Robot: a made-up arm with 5 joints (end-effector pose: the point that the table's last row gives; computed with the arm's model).
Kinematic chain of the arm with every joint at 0, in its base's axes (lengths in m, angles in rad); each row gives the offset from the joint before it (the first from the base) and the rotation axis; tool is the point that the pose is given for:
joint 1: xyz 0 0 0.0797 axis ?
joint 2: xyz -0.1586 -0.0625 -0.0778 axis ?
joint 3: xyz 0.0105 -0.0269 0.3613 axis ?
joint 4: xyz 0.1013 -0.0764 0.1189 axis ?
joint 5: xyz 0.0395 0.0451 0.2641 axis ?
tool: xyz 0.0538 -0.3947 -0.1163
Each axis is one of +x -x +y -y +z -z.
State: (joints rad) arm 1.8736 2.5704 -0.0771 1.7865 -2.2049
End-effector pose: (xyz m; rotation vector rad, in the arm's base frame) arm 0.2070 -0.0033 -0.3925 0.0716 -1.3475 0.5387
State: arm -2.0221 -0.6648 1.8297 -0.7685 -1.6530
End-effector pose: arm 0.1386 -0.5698 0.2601 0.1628 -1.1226 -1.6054
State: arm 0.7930 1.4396 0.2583 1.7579 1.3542
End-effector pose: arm 0.0515 -0.2422 -0.6997 0.7336 1.7420 1.8483
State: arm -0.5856 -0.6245 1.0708 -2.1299 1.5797
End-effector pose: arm 0.0277 -0.7063 0.1095 0.9174 -1.9447 -0.5396
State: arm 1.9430 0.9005 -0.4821 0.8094 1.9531
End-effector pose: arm -0.6852 -0.6959 0.0822 0.4676 1.8268 -0.0467
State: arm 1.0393 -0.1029 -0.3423 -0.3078 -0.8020
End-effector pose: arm -0.3507 -0.1389 0.4272 0.4132 -0.8714 -1.1233
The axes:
joint 1: -z
joint 2: +y
joint 3: +z
joint 4: +y
joint 5: -x

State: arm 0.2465 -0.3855 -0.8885 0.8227 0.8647
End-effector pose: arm -0.5603 -0.6143 0.7100 -0.2230 0.7155 -0.7293
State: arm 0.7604 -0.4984 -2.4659 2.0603 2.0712
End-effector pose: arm -0.8057 0.0255 -0.1427 0.7789 0.4858 -0.5780
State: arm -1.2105 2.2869 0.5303 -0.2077 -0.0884
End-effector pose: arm 0.3597 -0.0696 -0.6749 -0.6507 2.1594 0.7964
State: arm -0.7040 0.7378 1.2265 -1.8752 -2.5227
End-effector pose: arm -0.0321 -0.0486 0.6252 -1.8996 -0.7215 -0.8040
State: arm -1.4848 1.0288 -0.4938 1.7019 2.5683
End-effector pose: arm 0.2332 0.4539 -0.4402 1.1111 -0.6068 -1.7448
